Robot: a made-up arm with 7 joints.
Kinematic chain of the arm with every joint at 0, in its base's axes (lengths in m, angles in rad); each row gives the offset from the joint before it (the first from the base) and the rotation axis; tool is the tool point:
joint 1: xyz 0 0 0.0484 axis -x
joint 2: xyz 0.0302 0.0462 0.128 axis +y
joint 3: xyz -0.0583 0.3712 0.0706 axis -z
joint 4: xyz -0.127 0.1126 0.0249 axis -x
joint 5: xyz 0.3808 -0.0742 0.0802 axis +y
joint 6: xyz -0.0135 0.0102 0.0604 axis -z
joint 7: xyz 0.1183 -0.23 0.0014 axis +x
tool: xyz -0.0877 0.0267 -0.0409
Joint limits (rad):
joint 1: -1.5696..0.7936
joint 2: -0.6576..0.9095
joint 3: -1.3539..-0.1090
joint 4: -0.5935..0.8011
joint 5: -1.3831..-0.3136
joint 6: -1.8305..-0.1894
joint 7: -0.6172..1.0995
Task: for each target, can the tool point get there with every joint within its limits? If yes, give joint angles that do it. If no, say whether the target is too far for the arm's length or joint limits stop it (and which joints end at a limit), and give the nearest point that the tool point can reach.
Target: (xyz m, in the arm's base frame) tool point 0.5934 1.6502 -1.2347
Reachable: no: too far | nearest point 0.2425 0.8217 -0.4173 | short by 1.216 m
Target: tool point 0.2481 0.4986 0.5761
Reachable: yes | joints -0.0957 -0.0317 -0.3785 0.0436 -0.9324 -1.1595 0.7029
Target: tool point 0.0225 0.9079 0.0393
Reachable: yes | joints 0.5469 -0.3848 -0.8296 0.5116 -0.4158 -1.1768 0.7091
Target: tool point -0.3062 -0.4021 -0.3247
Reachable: no: joint limits stop it (at a limit: joint 1, joint 2, joint 3, joint 5, joint 7) | nearest point 0.0761 -0.4233 0.3056 | short by 0.737 m
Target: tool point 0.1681 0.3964 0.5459
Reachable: yes | joints -0.2122 -0.5072 -0.7640 -0.3701 -0.9665 -0.3991 0.3541
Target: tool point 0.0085 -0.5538 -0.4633
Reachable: no: joint limits stop it (at a limit: joint 1, joint 2, joint 3, joint 4, joint 5, joint 7) | nearest point 0.2314 0.1366 -0.1948 | short by 0.774 m
